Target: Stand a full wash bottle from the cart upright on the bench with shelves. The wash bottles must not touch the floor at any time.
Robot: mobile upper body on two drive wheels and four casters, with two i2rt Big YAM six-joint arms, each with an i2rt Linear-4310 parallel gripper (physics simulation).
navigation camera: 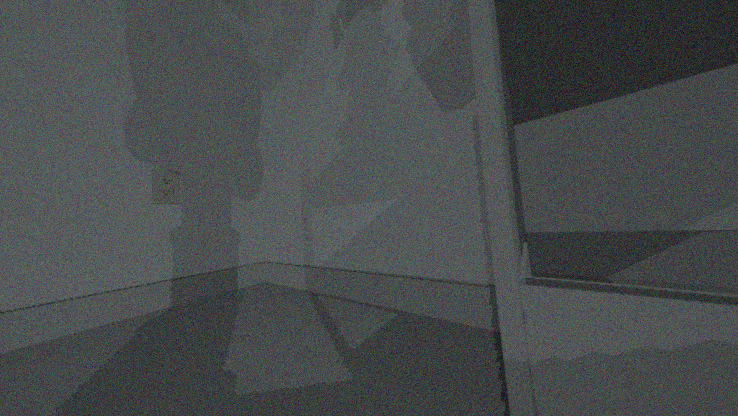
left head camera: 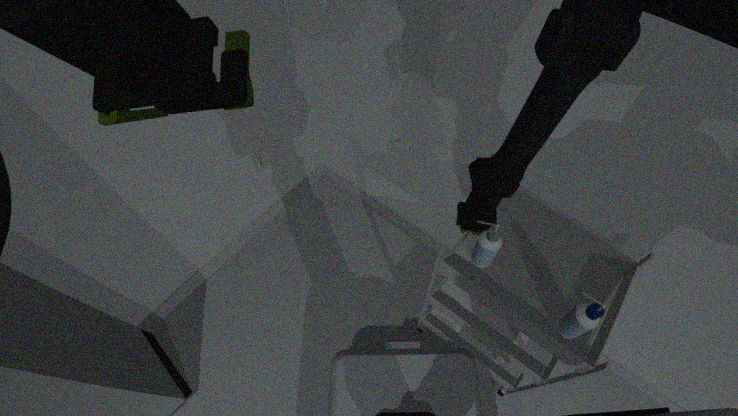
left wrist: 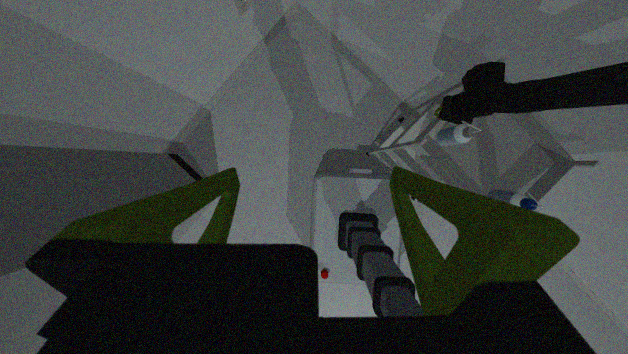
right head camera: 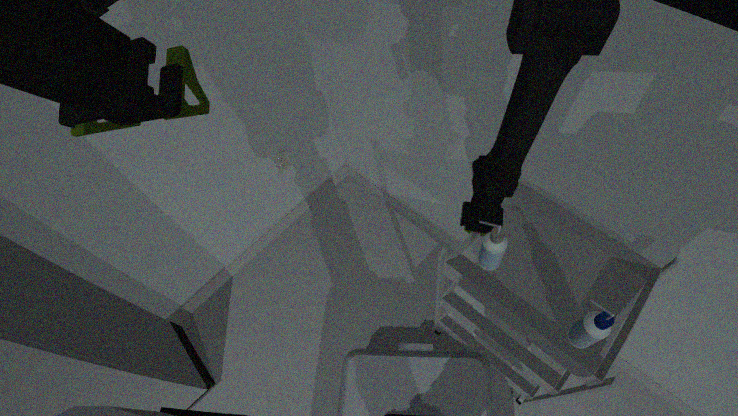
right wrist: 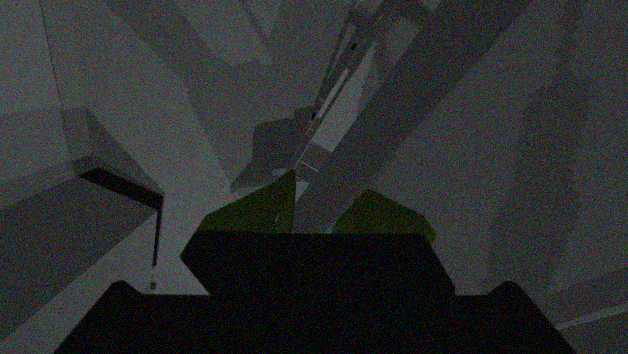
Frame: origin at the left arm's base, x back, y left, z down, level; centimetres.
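Seen in the pictures: left gripper, fingertip midpoint: (left head camera: pixel 208 104) (left wrist: pixel 314 176) (right head camera: pixel 172 113); right gripper, fingertip midpoint: (left wrist: pixel 439 114) (right head camera: pixel 475 232) (right wrist: pixel 314 177).
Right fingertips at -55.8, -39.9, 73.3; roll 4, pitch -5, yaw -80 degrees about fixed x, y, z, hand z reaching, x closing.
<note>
A point is followed by its place in that frame, as x, y, z.
A wash bottle (left head camera: pixel 486 251) {-45.6, -41.8, 65.3} (right head camera: pixel 493 254) {-45.4, -42.5, 65.4} (left wrist: pixel 452 135) {-47.6, -40.2, 65.2} with a pale cap stands on the cart (left head camera: pixel 615 315) {-28.4, -73.3, 68.9} (right head camera: pixel 632 324) {-28.6, -73.5, 68.8}. Its lower part looks bluish. My right gripper (left head camera: pixel 471 229) {-55.8, -39.9, 73.3} (right head camera: pixel 473 230) {-55.8, -39.9, 73.3} (left wrist: pixel 439 114) {-55.8, -39.9, 73.3} (right wrist: pixel 314 177) {-55.8, -39.9, 73.3} is closed at its neck, with a narrow gap between the fingertips; the contact is mostly hidden. A second wash bottle (left head camera: pixel 579 321) {-26.7, -60.6, 64.5} (right head camera: pixel 590 329) {-26.8, -61.0, 63.9} with a blue cap stands near the cart's right end. My left gripper (left head camera: pixel 173 111) (right head camera: pixel 136 119) (left wrist: pixel 314 176) {-36.4, 0.9, 11.8} is wide open and empty, far from the cart. I cannot clearly identify the bench with shelves.
A rounded grey frame (left head camera: pixel 403 352) {-30.9, -22.6, 116.1} (right head camera: pixel 416 353) {-31.3, -22.9, 116.4} lies below the cart in the head views. A dark ribbed column (left wrist: pixel 372 262) {-4.9, -18.8, 67.6} and a small red object (left wrist: pixel 324 274) {24.3, -5.4, 111.8} show in the left wrist view. A pale upright post (navigation camera: pixel 498 206) {-44.2, -29.8, 117.2} stands in the navigation view.
</note>
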